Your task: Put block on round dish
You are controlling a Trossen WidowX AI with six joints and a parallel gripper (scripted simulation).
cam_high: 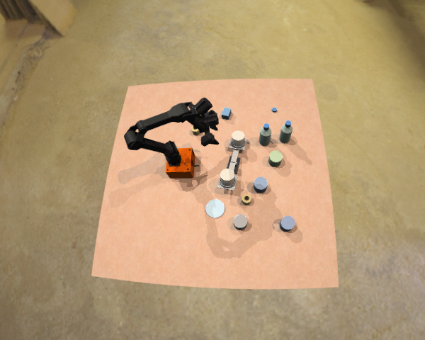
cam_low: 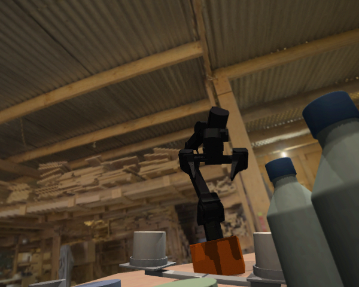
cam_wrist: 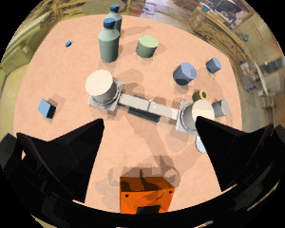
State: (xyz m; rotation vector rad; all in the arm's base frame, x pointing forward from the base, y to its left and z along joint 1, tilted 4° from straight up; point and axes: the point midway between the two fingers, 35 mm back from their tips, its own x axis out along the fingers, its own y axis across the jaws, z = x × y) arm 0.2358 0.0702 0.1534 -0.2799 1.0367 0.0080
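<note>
Right now my gripper tip is 100 mm short of the cream cup, 110 mm to the right of it and 170 mm above it. From my gripper tip the other things lie so: green cylinder 290 mm ahead, 30 mm to the right, 190 mm below; then pale blue round dish 20 mm behind, 300 mm to the right, 230 mm below; then small grey block 90 mm ahead, 80 mm to the left, 190 mm below.
</note>
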